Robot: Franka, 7 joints.
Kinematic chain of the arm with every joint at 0, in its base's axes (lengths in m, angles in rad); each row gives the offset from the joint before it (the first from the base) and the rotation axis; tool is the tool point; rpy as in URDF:
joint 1: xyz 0 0 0.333 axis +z
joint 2: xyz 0 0 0 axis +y
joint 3: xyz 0 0 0.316 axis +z
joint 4: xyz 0.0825 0 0 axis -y
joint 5: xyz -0.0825 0 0.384 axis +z
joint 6: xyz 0 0 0 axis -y
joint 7: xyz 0.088 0 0 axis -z
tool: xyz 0 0 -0.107 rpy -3.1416 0 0
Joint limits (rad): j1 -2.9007..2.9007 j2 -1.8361..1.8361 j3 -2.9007..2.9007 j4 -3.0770..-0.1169 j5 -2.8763..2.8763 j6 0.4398..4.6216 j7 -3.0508..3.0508
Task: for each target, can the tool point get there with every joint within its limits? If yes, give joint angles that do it. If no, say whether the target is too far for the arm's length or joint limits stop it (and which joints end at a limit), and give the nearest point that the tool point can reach.
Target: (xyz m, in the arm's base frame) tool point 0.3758 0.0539 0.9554
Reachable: yes | joints -0.0519 -0.4381 0.1097 -1.6299 -0.1847 2.7352 1.1527
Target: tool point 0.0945 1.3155 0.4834
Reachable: no: too far | nearest point 0.0611 0.8502 0.4302 | short by 0.470 m
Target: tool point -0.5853 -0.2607 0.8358
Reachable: yes | joints 0.8759 -0.5563 2.0225 -0.9106 2.3752 1.5231 0.1654
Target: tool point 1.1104 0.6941 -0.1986
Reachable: no: too far | nearest point 0.6740 0.4213 0.0103 | short by 0.555 m
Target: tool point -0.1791 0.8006 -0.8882
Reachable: no: too far | nearest point -0.1143 0.5110 -0.3033 | short by 0.656 m
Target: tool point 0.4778 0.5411 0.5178
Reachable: yes | joints 1.5045 0.7301 -1.1406 -1.2598 1.2996 1.7017 1.5387
